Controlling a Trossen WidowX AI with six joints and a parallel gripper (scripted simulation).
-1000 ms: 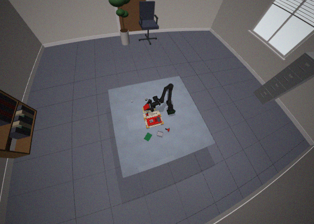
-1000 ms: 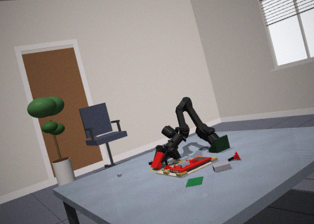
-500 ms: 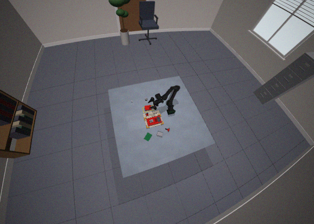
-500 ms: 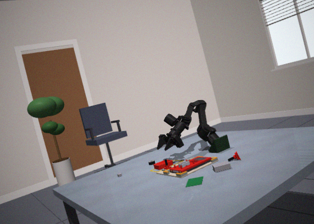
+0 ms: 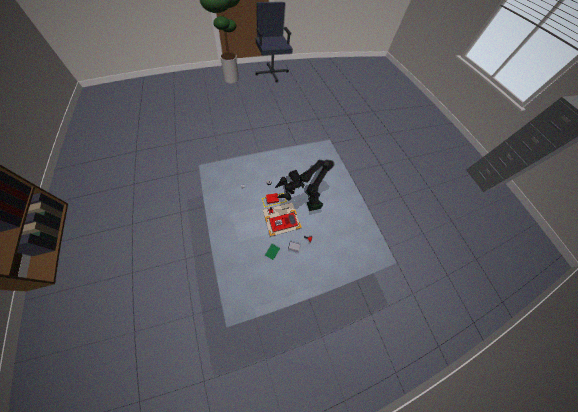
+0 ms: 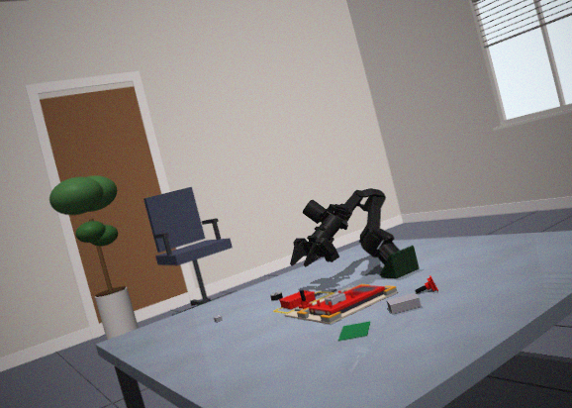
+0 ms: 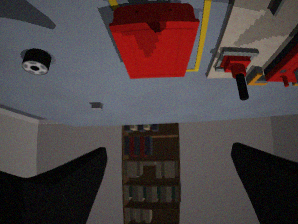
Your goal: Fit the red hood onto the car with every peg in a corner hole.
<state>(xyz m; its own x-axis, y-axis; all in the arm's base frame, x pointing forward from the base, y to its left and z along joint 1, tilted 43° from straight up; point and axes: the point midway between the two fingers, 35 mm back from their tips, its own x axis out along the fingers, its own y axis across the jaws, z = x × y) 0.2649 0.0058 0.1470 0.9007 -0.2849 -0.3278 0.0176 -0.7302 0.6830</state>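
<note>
Right now the red hood is 30 mm ahead of my gripper tip, 10 mm to the right of it and 100 mm below it. Also, from my gripper tip: grey nut 250 mm ahead, 150 mm to the right, 110 mm below; green flat card 90 mm ahead, 420 mm to the left, 120 mm below; jig 10 mm behind, 190 mm to the left, 110 mm below.
</note>
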